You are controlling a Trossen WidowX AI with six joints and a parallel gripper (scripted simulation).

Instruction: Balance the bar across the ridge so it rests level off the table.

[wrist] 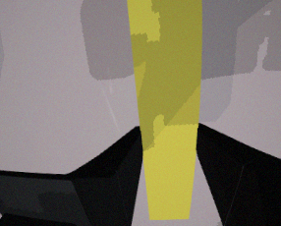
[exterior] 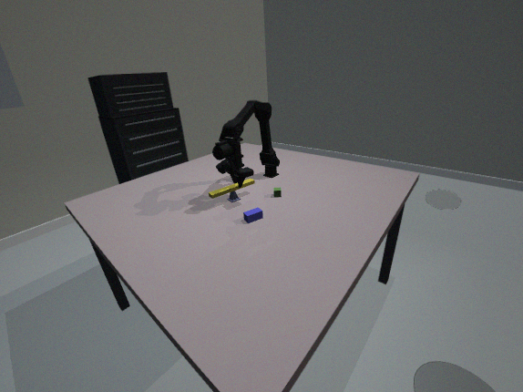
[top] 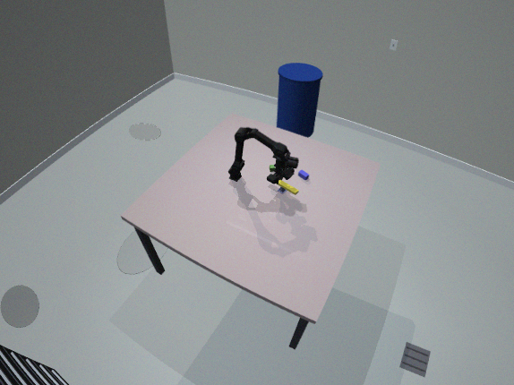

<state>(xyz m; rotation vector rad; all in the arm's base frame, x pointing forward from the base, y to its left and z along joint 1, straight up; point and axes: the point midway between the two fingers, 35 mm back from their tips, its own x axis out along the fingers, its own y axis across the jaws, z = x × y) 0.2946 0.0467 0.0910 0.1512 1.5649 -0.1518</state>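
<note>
Now: gripper tip 30 mm short of the yellow bar and 10 mm to the left of it. The rest, counted from my gripper tip: green cube: 140 mm to the left, 110 mm behind, 40 mm below; blue block: 180 mm to the left, 100 mm ahead, 40 mm below.
</note>
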